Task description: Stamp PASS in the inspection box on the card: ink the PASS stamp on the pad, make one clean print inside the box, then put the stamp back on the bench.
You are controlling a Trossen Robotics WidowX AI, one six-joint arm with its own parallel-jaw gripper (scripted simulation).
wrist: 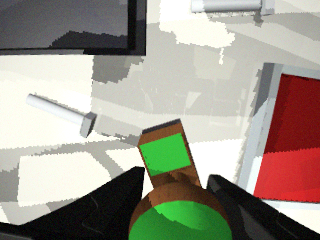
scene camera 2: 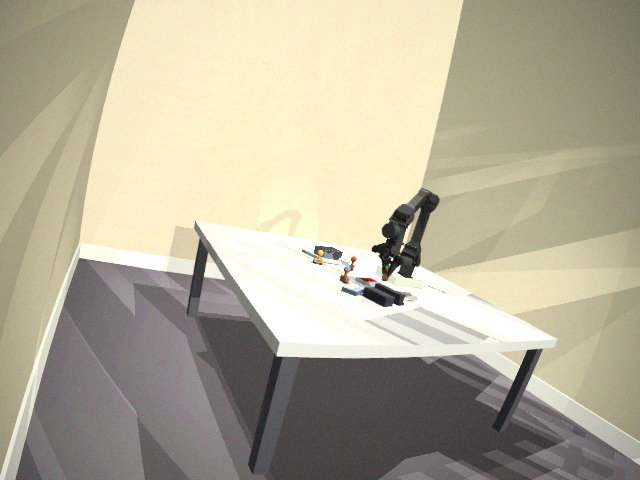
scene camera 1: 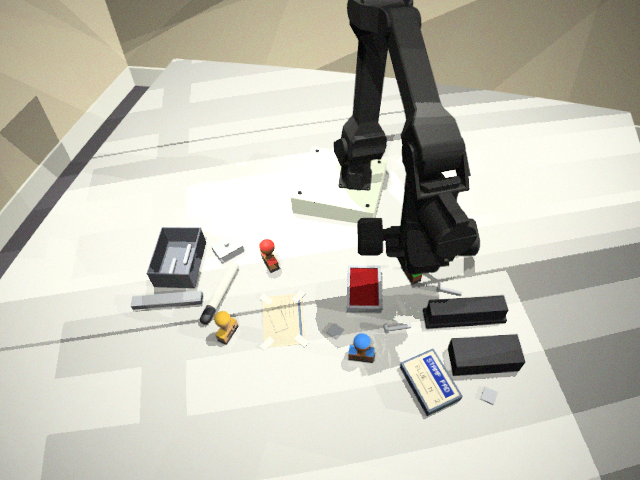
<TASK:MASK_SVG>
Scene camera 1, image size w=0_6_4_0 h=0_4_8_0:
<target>gripper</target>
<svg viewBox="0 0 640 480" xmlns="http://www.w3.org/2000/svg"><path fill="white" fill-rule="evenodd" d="M473 218L469 218L469 221L476 230L476 241L466 252L458 256L476 256L480 250L480 236L477 223ZM357 221L357 253L361 256L378 256L382 254L385 241L386 255L388 257L396 257L403 270L405 270L406 262L406 269L412 275L436 273L440 267L448 267L449 262L453 262L455 258L442 258L436 253L418 218L409 214L404 209L403 204L401 226L391 226L390 228L383 229L383 218L360 218Z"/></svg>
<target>dark bin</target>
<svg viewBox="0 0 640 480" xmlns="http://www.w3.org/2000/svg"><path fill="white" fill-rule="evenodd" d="M161 227L155 244L155 250L146 272L154 287L195 288L206 245L201 227Z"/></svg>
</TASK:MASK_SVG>
